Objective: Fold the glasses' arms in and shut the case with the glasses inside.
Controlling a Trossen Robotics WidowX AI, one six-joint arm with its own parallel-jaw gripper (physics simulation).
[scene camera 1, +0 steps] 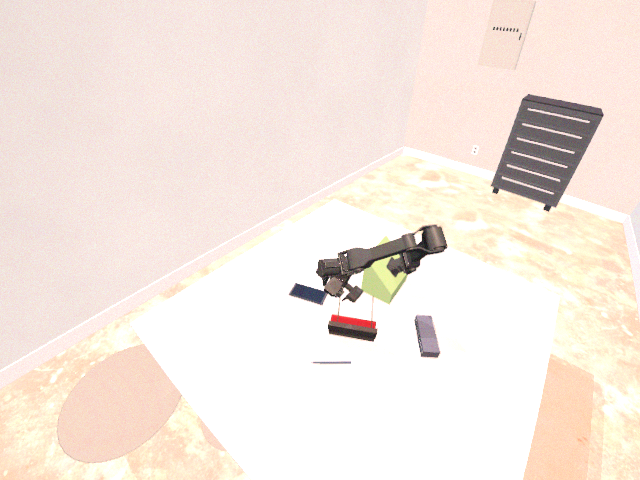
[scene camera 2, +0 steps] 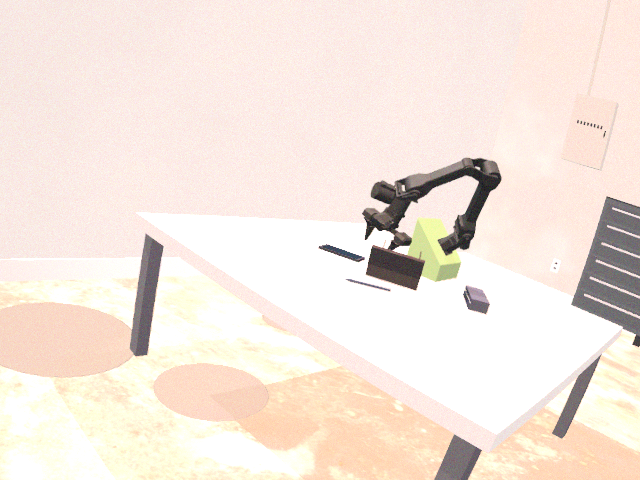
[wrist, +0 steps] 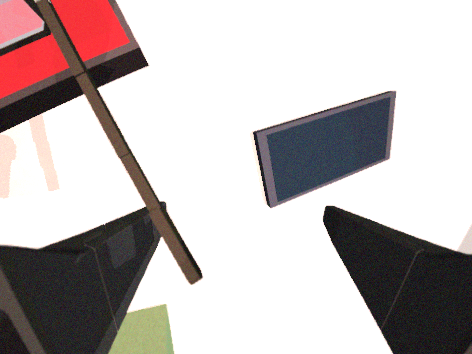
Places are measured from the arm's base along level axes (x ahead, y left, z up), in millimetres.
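Pixels of known places: gripper, fingertip midpoint: (wrist: 246, 211); arm's base, link origin: (scene camera 1: 393, 267) (scene camera 2: 444, 246).
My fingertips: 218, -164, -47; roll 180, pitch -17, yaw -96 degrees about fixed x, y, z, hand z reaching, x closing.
For each thing: its top centre in the pictures, then the offset to it from my fingertips, as dx, dy, dz. "spot": a spot on its surface instead. Level surfaces: height alone.
- pinkish lens, surface spot: (wrist: 17, 22) spot: +101, +94, -44
- dark phone, top centre: (wrist: 335, 148) (scene camera 2: 342, 251) (scene camera 1: 308, 293) +11, -110, -52
- grey-purple box, top centre: (scene camera 2: 477, 293) (scene camera 1: 427, 332) -27, +377, -25
- thin pen, top centre: (scene camera 2: 367, 283) (scene camera 1: 330, 361) +236, +121, -51
- table, surface height: dz -60
The case (scene camera 1: 353, 321) (scene camera 2: 395, 267) (wrist: 107, 30) stands open, with a red lining and a dark outer shell. The glasses lie in it, and part of a pinkish lens (wrist: 17, 22) shows at the top left of the wrist view. Both thin arms of the glasses stick out of the case toward the robot, unfolded. One brown arm (wrist: 122, 155) runs down past the left fingertip in the wrist view. My gripper (scene camera 2: 378, 243) (wrist: 246, 211) is open and empty, above the table near the free ends of the arms. The robot partly hides the arm ends in the scene views.
A dark phone (scene camera 1: 308, 293) (scene camera 2: 341, 252) (wrist: 330, 150) lies beside the case. A green wedge block (scene camera 1: 383, 283) (scene camera 2: 431, 253) (wrist: 147, 325) stands near the robot base. A grey-purple box (scene camera 1: 427, 335) (scene camera 2: 476, 299) and a thin pen (scene camera 1: 331, 362) (scene camera 2: 368, 284) lie on the table (scene camera 1: 413, 413) (scene camera 2: 258, 248).
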